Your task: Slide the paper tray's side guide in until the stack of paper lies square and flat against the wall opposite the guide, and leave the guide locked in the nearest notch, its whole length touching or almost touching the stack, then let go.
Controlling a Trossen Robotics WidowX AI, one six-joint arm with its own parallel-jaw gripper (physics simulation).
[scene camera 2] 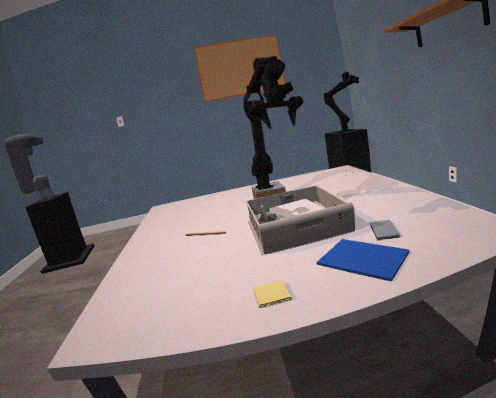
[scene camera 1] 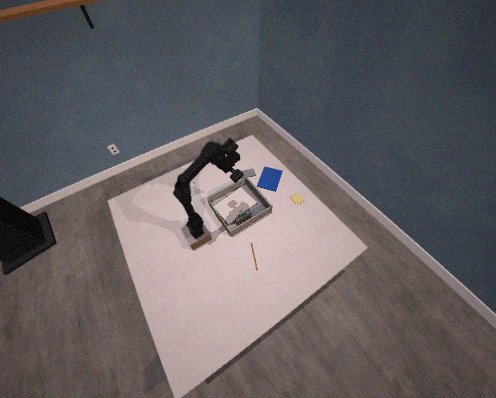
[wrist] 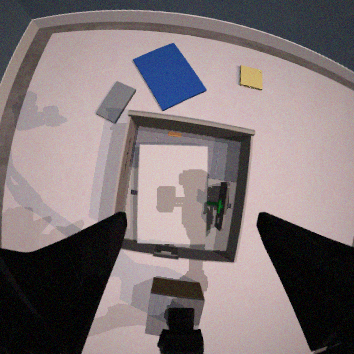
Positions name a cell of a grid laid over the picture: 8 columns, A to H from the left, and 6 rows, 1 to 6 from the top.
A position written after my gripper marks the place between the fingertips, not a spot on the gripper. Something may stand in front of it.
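Observation:
My gripper (scene camera 2: E2) (wrist: E4) is open, and it's holding nothing. There's a blue book (scene camera 2: G4) (wrist: D2) resting on the table, and you can see a white paper stack (scene camera 1: D4) (wrist: D4) as well.

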